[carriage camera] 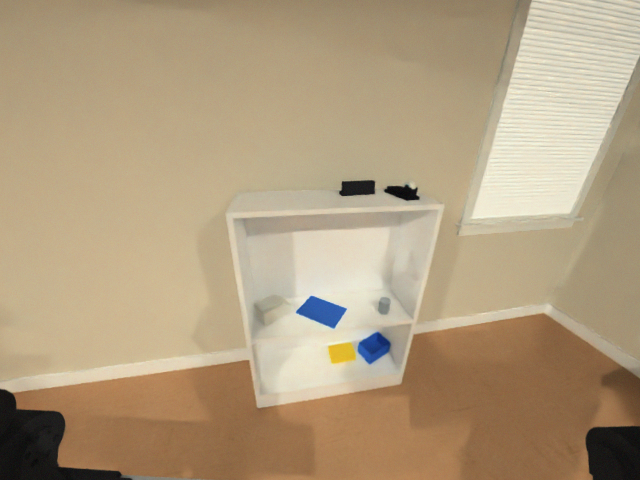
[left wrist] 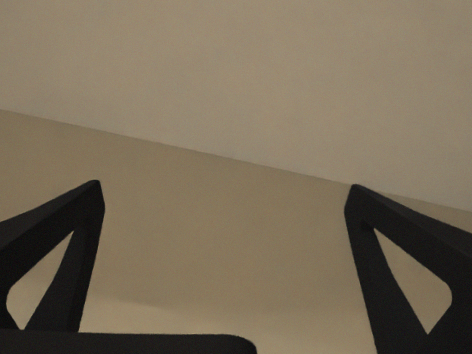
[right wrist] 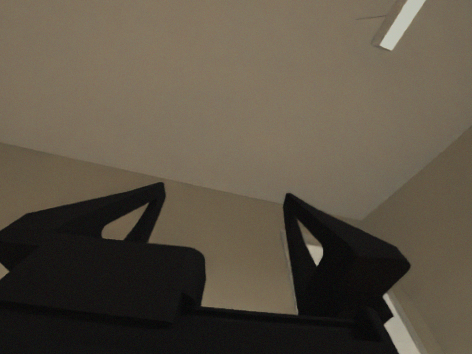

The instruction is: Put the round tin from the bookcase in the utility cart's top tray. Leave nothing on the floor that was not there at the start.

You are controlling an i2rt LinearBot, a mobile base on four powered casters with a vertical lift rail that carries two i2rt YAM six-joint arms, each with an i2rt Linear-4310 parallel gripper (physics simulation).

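Places are measured from the left arm's base along level axes (x right, y ahead, z up), in metres.
Pixels of known places: left gripper, fingertip midpoint: (left wrist: 227,195); right gripper, fingertip midpoint: (right wrist: 224,194).
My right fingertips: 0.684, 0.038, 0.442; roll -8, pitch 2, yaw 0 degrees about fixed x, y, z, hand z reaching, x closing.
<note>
For each thing: its top centre in the pictures, then the offset to it from my right fingertips, as dx, dy, dz. "*": a spot on its surface instead.
- small grey round tin at its top centre: (carriage camera: 385,300) -0.038, +0.809, -0.783
- beige box at a spot on its surface: (carriage camera: 272,310) * -0.574, +0.712, -0.780
- blue flat item at its top centre: (carriage camera: 321,310) -0.349, +0.798, -0.845
- yellow item at its top centre: (carriage camera: 341,350) -0.225, +0.856, -1.192
- blue open bin at its top centre: (carriage camera: 374,342) -0.032, +0.888, -1.162
- window at a spot on its surface: (carriage camera: 547,118) * +0.796, +1.242, +0.052
A white bookcase (carriage camera: 242,279) stands against the wall in the carriage camera. A small grey round tin (carriage camera: 384,305) stands upright at the right end of its middle shelf. The utility cart does not show in these views. My left gripper (left wrist: 227,195) is open and empty, raised toward the wall and ceiling. My right gripper (right wrist: 224,194) is open and empty, also raised toward the wall and ceiling. Both are away from the tin.
The middle shelf also holds a beige box (carriage camera: 272,310) and a blue flat item (carriage camera: 321,311). Below lie a yellow item (carriage camera: 341,352) and a blue open bin (carriage camera: 373,348). Two black objects (carriage camera: 357,188) (carriage camera: 402,192) sit on top. A window (carriage camera: 547,118) is at the right.
</note>
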